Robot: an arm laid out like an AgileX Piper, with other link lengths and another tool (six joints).
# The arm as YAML. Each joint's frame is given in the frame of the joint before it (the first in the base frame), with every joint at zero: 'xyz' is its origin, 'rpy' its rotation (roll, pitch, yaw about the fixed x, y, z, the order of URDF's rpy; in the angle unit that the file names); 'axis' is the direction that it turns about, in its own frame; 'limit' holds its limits. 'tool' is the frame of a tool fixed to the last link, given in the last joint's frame.
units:
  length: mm
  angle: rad
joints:
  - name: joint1
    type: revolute
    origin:
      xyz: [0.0, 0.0, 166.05]
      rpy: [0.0, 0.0, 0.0]
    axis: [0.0, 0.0, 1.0]
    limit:
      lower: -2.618
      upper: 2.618
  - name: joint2
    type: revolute
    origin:
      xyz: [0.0, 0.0, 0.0]
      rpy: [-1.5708, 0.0, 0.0]
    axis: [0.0, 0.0, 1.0]
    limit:
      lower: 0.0
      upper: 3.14
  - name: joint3
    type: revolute
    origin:
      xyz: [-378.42, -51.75, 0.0]
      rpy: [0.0, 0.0, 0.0]
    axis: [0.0, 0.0, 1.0]
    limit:
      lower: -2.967
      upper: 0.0
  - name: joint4
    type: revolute
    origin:
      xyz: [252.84, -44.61, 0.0]
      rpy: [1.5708, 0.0, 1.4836]
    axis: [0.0, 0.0, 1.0]
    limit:
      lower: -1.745
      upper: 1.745
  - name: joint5
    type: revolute
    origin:
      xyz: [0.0, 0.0, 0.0]
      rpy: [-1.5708, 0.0, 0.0]
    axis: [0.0, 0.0, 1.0]
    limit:
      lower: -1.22
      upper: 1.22
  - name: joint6
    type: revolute
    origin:
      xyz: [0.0, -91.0, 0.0]
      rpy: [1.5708, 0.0, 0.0]
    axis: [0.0, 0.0, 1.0]
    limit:
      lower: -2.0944
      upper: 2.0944
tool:
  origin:
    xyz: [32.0, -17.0, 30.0]
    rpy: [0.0, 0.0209, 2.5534]
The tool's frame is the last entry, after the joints.
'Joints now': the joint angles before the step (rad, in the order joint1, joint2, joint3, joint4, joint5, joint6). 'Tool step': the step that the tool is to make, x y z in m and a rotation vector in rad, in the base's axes. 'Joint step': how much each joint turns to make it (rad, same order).
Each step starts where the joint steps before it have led.
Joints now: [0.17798, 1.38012, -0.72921, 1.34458, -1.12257, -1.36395]
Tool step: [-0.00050, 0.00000, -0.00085, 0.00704, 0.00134, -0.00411]
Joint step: [0.00000, -0.00001, 0.00001, 0.00825, 0.00037, 0.00001]
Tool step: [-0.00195, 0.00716, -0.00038, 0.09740, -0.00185, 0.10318]
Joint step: [0.00000, -0.04908, -0.00002, 0.02998, 0.14080, -0.00185]
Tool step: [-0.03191, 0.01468, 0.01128, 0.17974, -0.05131, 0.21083]
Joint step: [-0.00003, -0.18073, 0.02754, 0.09146, 0.26939, -0.04268]
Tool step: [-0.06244, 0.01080, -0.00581, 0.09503, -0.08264, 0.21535]
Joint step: [0.00001, -0.25436, 0.12945, 0.02166, 0.23035, -0.01157]
